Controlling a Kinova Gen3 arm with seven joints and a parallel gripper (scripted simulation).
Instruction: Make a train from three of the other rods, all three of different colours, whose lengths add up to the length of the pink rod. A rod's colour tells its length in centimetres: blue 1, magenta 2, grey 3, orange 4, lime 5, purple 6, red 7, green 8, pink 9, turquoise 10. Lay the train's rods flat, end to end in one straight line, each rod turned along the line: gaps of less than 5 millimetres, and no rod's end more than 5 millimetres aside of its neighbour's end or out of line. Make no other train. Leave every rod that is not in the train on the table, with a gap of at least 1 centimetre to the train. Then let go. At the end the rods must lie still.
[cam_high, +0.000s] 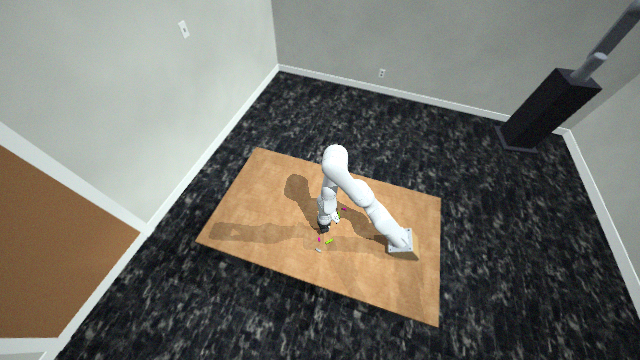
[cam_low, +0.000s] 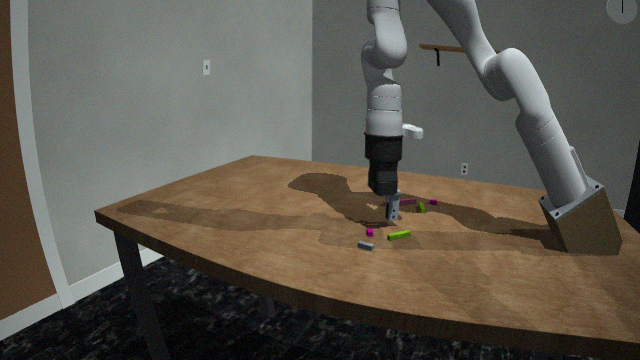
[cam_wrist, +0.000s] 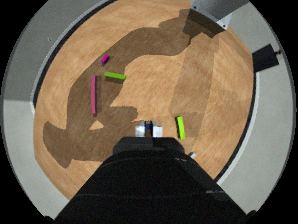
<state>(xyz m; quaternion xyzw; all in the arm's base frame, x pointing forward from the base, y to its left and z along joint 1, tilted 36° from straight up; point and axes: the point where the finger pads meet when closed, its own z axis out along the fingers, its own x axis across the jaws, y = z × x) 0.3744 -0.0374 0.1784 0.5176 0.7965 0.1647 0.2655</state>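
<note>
Now: hand 13 cm to the right of the grey rod, 3 cm short of it and 3 cm above it. Round my hand: blue rod 1 cm below; then pink rod 14 cm to the right, 3 cm below, 1 cm behind.
</note>
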